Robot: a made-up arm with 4 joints.
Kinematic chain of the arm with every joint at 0, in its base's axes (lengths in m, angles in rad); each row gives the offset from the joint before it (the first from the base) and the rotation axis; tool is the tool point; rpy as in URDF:
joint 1: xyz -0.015 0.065 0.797 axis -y
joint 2: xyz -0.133 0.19 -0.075 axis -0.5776 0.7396 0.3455
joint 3: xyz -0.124 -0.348 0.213 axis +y
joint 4: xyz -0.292 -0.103 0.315 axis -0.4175 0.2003 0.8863
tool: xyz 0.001 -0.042 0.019 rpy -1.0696 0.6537 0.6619
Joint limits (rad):
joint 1: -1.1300..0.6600
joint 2: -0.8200..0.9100
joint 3: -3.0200..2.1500
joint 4: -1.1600..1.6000
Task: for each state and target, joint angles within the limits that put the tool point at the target. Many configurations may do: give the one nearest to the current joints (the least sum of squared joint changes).
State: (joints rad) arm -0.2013 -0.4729 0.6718 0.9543
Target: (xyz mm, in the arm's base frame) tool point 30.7 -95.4 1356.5
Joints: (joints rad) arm 0.0885 0.2671 1.1092 1.1516
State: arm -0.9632 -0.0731 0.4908 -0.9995
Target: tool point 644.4 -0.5 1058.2
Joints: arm -1.1300 0.5461 0.6346 -0.7454
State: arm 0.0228 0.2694 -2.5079 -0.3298
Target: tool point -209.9 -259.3 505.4
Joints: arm 0.1457 0.1324 -2.4363 -0.3278
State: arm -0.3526 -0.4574 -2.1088 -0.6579
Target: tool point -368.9 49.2 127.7
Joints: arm 0.1430 -0.8200 -1.6213 -0.9104
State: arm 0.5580 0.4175 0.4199 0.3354
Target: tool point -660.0 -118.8 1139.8
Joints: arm 0.6600 0.4526 -0.0551 -0.4377
